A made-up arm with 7 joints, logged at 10 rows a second.
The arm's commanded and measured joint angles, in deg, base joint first. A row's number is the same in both.
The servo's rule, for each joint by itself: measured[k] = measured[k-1] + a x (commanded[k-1-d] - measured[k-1]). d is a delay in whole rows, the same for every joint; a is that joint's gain. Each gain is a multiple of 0.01, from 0.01 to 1. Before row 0 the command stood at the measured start. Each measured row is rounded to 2 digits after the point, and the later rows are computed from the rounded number. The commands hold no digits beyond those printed.
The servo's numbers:
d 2
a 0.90 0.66 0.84 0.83 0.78 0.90 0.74
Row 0, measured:
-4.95 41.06 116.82 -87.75 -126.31 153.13 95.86
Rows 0 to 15, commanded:
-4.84 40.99 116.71 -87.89 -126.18 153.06 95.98
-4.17 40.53 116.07 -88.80 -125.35 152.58 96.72
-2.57 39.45 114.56 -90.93 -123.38 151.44 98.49
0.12 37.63 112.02 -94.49 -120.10 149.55 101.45
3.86 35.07 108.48 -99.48 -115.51 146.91 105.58
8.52 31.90 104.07 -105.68 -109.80 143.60 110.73
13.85 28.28 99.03 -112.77 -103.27 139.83 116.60
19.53 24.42 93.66 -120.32 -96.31 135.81 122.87
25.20 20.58 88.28 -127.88 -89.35 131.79 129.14
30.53 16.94 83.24 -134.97 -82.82 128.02 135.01
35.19 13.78 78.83 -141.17 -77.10 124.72 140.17
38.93 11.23 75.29 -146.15 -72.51 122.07 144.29
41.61 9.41 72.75 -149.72 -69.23 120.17 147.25
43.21 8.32 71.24 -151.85 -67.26 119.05 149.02
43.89 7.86 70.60 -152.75 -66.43 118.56 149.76
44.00 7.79 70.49 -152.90 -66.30 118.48 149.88
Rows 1 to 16, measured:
-4.95 41.06 116.82 -87.75 -126.31 153.13 95.86
-4.95 41.06 116.82 -87.75 -126.31 153.13 95.86
-4.85 41.01 116.73 -87.87 -126.21 153.07 95.95
-4.24 40.69 116.18 -88.64 -125.54 152.63 96.52
-2.74 39.87 114.82 -90.54 -123.86 151.56 97.98
-0.17 38.39 112.47 -93.82 -120.93 149.75 100.55
3.46 36.20 109.12 -98.52 -116.70 147.19 104.27
8.01 33.36 104.88 -104.46 -111.32 143.96 109.05
13.27 30.01 99.97 -111.36 -105.04 140.24 114.64
18.90 26.32 94.67 -118.80 -98.23 136.25 120.73
24.57 22.53 89.30 -126.34 -91.30 132.24 126.95
29.93 18.84 84.21 -133.50 -84.69 128.44 132.91
34.66 15.50 79.69 -139.87 -78.77 125.09 138.28
38.50 12.68 75.99 -145.08 -73.89 122.37 142.73
41.30 10.52 73.27 -148.93 -70.26 120.39 146.07
43.02 9.07 71.56 -151.35 -67.92 119.18 148.25

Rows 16 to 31, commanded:
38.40 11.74 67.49 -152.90 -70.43 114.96 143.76
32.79 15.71 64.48 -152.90 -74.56 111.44 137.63
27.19 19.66 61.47 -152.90 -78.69 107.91 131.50
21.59 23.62 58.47 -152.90 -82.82 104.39 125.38
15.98 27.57 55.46 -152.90 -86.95 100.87 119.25
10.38 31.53 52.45 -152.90 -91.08 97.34 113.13
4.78 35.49 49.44 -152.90 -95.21 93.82 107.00
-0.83 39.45 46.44 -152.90 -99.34 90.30 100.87
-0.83 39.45 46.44 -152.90 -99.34 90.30 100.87
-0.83 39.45 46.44 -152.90 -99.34 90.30 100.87
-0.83 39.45 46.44 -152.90 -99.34 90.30 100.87
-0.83 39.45 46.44 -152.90 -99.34 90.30 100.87
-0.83 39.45 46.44 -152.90 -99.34 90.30 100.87
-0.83 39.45 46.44 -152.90 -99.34 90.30 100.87
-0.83 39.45 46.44 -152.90 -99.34 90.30 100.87
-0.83 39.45 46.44 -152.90 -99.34 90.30 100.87
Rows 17 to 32, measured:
43.80 8.27 70.75 -152.51 -66.76 118.62 149.37
43.98 7.95 70.53 -152.83 -66.40 118.49 149.75
38.96 10.45 67.98 -152.89 -69.54 115.31 145.32
33.41 13.92 65.04 -152.90 -73.46 111.83 139.63
27.81 17.71 62.04 -152.90 -77.54 108.30 133.61
22.21 21.61 59.04 -152.90 -81.66 104.78 127.52
16.60 25.54 56.03 -152.90 -85.79 101.26 121.40
11.00 29.49 53.02 -152.90 -89.92 97.73 115.28
5.40 33.45 50.01 -152.90 -94.05 94.21 109.15
-0.21 37.41 47.01 -152.90 -98.18 90.69 103.02
-0.77 38.76 46.53 -152.90 -99.08 90.34 101.43
-0.82 39.22 46.45 -152.90 -99.28 90.30 101.02
-0.83 39.37 46.44 -152.90 -99.33 90.30 100.91
-0.83 39.42 46.44 -152.90 -99.34 90.30 100.88
-0.83 39.44 46.44 -152.90 -99.34 90.30 100.87
-0.83 39.45 46.44 -152.90 -99.34 90.30 100.87

